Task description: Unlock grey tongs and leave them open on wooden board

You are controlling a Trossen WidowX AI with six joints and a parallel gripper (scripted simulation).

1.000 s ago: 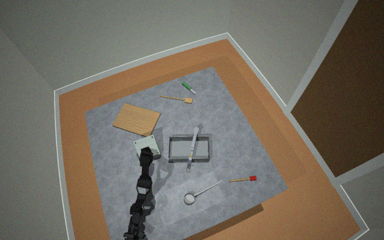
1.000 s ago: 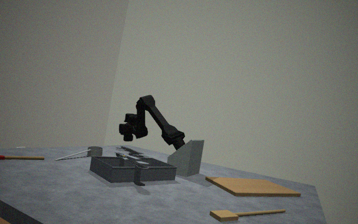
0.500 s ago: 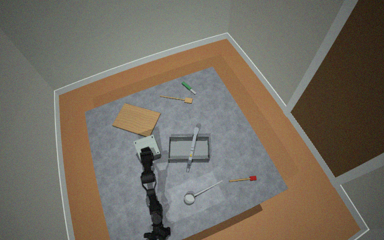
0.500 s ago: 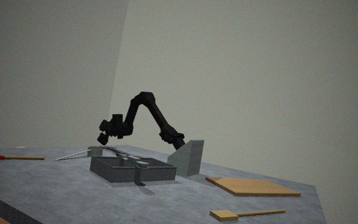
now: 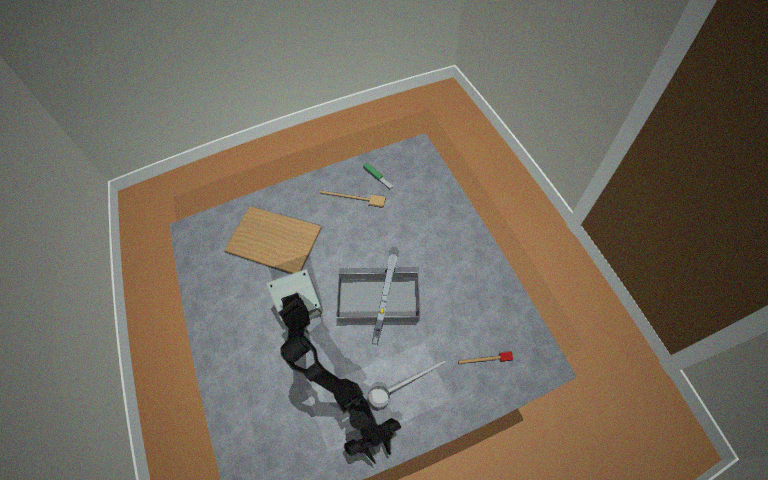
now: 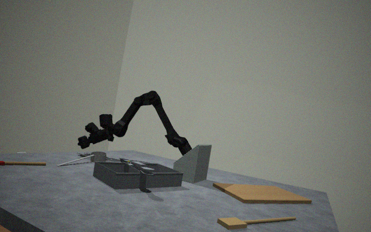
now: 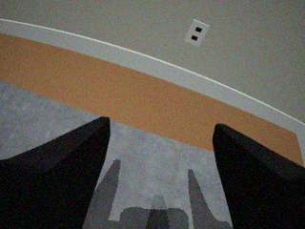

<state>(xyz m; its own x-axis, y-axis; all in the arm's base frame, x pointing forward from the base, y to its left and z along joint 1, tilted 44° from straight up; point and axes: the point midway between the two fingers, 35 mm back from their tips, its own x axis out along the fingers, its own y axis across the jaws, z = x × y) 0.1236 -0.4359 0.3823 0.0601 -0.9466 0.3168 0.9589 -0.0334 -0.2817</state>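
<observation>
Right now the yellow lock piece is 480 mm to the left of my gripper tip, 170 mm ahead of it and 10 mm above it. Also, from my gripper tip: red-headed spatula: 490 mm ahead, 180 mm to the left, 50 mm below; roasting tin: 550 mm to the left, 180 mm ahead, 30 mm below; wooden board: 970 mm to the left, 150 mm behind, 50 mm below.
</observation>
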